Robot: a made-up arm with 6 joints. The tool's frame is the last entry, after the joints.
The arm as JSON. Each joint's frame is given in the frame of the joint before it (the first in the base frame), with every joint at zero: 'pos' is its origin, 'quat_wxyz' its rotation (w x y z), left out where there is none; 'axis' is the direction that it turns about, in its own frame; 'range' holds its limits. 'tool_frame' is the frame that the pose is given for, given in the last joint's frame.
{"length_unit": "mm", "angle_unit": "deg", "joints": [
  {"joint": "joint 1", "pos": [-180.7, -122.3, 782.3], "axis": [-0.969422, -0.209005, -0.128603], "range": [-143.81, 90.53]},
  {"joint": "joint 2", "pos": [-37.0, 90.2, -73.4], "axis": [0.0, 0.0, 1.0], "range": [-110.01, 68.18]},
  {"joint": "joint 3", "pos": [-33.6, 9.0, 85.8], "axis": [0.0, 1.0, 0.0], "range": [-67.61, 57.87]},
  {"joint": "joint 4", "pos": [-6.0, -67.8, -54.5], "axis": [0.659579, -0.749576, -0.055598], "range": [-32.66, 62.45]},
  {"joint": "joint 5", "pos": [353.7, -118.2, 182.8], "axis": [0.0, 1.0, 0.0], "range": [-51.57, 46.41]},
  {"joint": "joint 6", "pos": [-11.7, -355.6, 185.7], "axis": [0.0, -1.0, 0.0], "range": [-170.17, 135.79]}
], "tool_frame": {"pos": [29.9, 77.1, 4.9], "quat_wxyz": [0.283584, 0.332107, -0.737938, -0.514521]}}
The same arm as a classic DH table. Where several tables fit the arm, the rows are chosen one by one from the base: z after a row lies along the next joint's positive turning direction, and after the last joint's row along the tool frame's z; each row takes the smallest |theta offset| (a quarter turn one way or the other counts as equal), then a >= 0, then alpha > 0; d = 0 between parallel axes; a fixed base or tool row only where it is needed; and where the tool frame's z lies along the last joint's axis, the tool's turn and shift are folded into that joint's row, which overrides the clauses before.
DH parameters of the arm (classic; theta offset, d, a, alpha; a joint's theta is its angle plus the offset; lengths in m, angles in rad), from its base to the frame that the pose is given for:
base (fixed): -1.3584 0.8085 0.0815 1.6998
joint 1: 0 0.2214 -0.096 -1.6998
joint 2: 1.3584 0.0146 -0.0336 -1.5708
joint 3: -1.4867 -0.0604 -0.0548 -2.4182
joint 4: 0 0.5072 0.2119 2.4182
joint 5: -0.147 0 0.1861 3.1416
joint 6: 0.3239 -0.0056 -0.0067 -2.1785
tool (fixed): -1.2614 -0.036 0 0
Joint limits (rad, base to tool): -2.51..1.58 -1.92..1.19 -1.18..1.01 -0.57..1.09 -0.9001..0.81 -2.97..2.37

